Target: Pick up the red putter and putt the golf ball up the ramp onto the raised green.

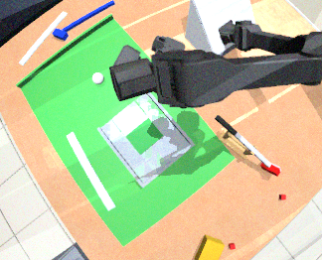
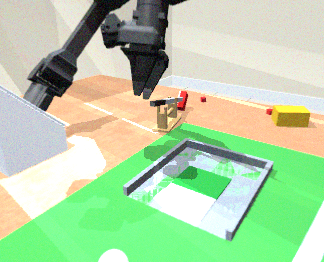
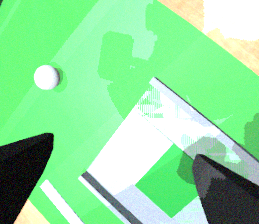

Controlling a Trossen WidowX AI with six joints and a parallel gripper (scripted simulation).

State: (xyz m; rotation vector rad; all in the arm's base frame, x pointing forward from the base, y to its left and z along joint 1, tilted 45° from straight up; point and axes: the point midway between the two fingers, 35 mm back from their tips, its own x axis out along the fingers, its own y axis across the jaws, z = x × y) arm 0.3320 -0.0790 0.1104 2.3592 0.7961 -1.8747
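My gripper tip is now 290 mm to the right of the wooden stand, 160 mm above it and 130 mm past it. Also, from my gripper tip: grey frame: 180 mm below, 100 mm to the left, 90 mm ahead; white golf ball: 190 mm to the right, 170 mm below, 90 mm ahead; green mat: 190 mm below, 140 mm ahead, 40 mm to the right.
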